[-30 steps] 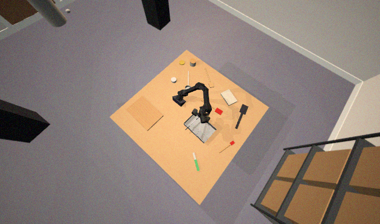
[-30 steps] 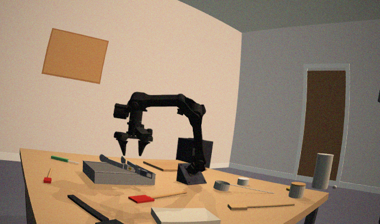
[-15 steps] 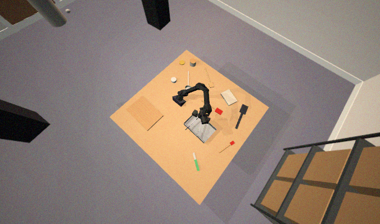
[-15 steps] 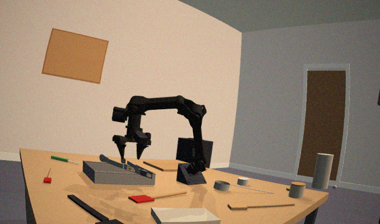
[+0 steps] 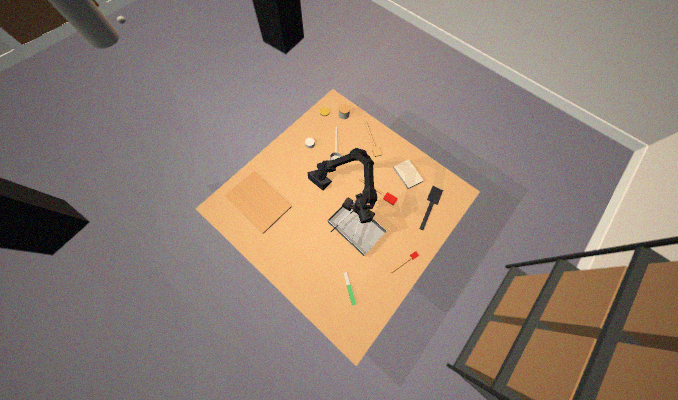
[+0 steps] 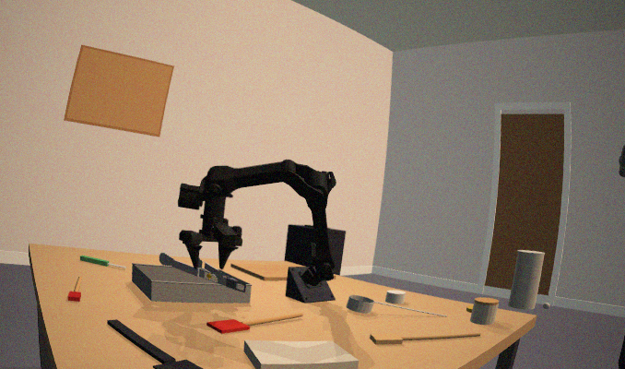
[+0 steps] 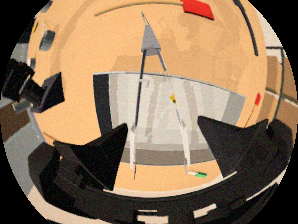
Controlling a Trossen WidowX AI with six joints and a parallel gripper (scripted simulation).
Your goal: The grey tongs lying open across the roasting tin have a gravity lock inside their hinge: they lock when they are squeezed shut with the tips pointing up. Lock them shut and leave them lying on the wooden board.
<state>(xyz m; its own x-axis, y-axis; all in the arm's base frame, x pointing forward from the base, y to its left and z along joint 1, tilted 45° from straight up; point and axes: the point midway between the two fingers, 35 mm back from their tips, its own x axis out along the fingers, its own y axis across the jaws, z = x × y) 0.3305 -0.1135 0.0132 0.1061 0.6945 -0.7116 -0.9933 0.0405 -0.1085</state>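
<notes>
Now: the grey roasting tin 4 cm ahead of my gripper tip, 5 cm to the right of it and 6 cm below it. Round my gripper tip: small red brush 40 cm ahead, 4 cm to the right, 8 cm below; then red spatula 4 cm ahead, 24 cm to the left, 8 cm below; then green-handled tool 19 cm ahead, 36 cm to the right, 8 cm below.
</notes>
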